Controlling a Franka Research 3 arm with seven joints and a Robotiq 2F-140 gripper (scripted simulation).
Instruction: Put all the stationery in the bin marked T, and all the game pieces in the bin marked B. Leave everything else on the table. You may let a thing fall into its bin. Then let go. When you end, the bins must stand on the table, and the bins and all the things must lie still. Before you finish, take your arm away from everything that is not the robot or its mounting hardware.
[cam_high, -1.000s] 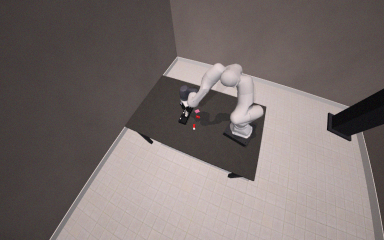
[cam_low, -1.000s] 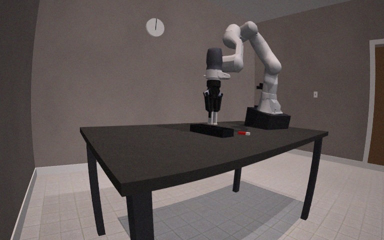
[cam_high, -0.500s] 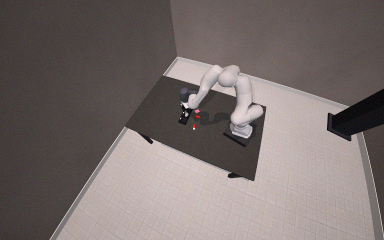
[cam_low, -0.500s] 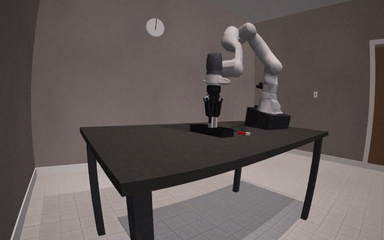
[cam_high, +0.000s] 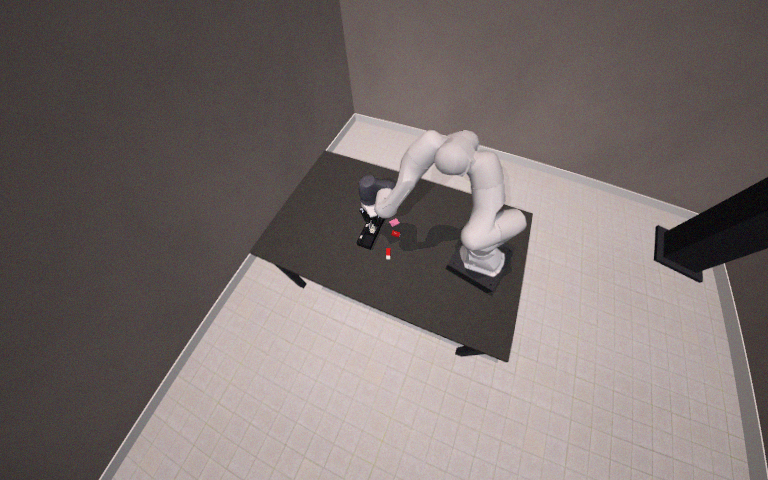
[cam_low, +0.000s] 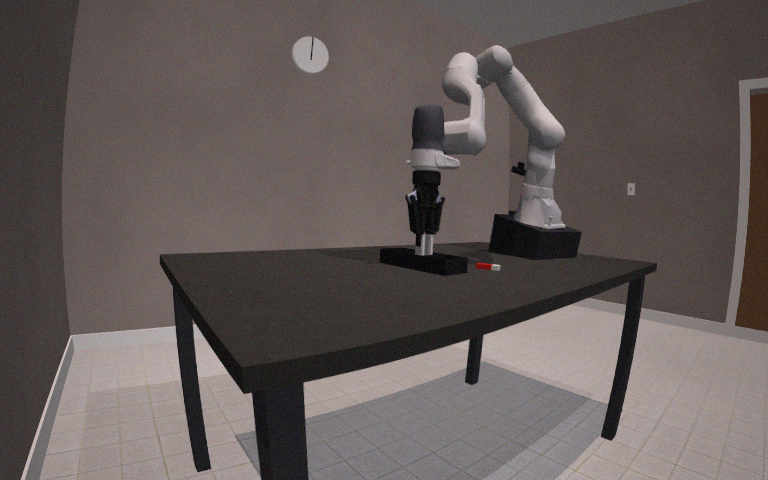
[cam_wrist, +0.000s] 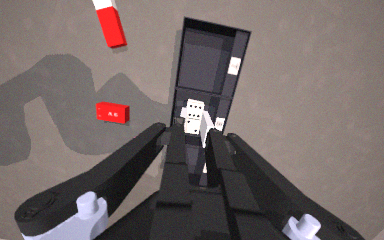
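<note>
Right now the black bin row is 4 cm below my hand and 1 cm ahead of it. Round my hand: red-and-white eraser (16 cm behind, 9 cm to the left, 5 cm below); then pink block (11 cm to the right, 8 cm behind, 5 cm below).
</note>
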